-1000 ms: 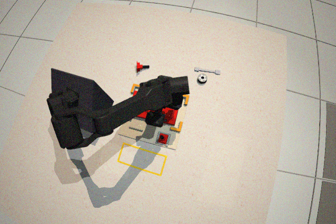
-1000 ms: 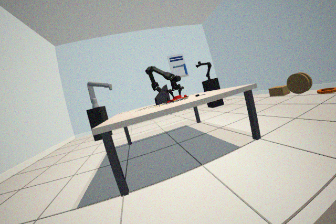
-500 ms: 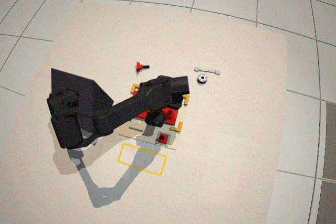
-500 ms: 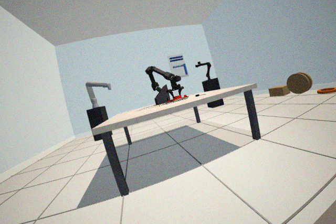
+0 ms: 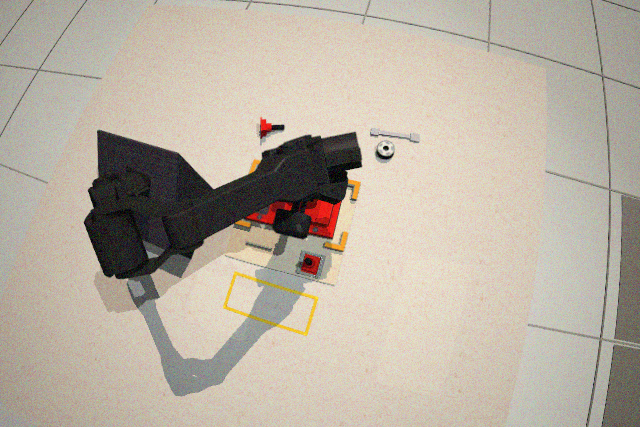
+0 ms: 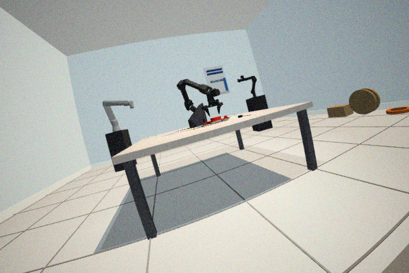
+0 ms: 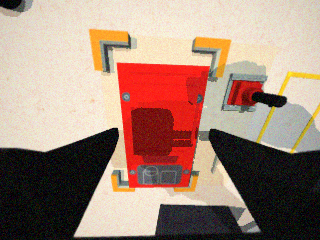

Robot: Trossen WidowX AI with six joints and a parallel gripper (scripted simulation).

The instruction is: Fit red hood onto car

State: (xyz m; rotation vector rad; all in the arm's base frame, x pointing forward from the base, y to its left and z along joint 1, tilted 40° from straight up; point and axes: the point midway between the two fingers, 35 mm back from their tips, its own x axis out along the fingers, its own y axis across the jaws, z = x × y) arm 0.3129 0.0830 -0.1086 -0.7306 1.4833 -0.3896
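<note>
Right now the hood is 30 mm below my gripper tip. Also, from my gripper tip: grey engine block: 50 mm below, 10 mm to the left; grey wrench: 240 mm to the left, 110 mm ahead, 70 mm below.
</note>
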